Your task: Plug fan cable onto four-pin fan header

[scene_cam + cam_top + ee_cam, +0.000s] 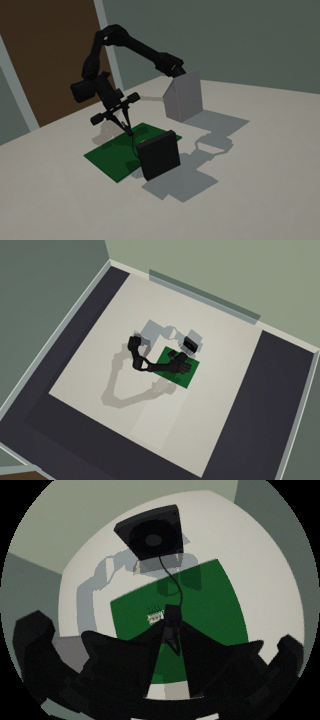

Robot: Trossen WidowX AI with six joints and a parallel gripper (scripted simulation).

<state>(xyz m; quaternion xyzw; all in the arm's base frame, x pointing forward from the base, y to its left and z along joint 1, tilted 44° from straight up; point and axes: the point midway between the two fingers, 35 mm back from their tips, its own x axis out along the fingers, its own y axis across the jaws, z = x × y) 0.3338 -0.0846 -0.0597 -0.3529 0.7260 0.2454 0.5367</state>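
Now: gripper tip 10 cm above the green board, 2 cm to the left of it and 1 cm past it. Also, from my gripper tip: pale fan header (9 cm below, 4 cm behind, 2 cm to the left); then dark plug (1 cm below); then black square fan (16 cm to the left, 3 cm below, 3 cm ahead).
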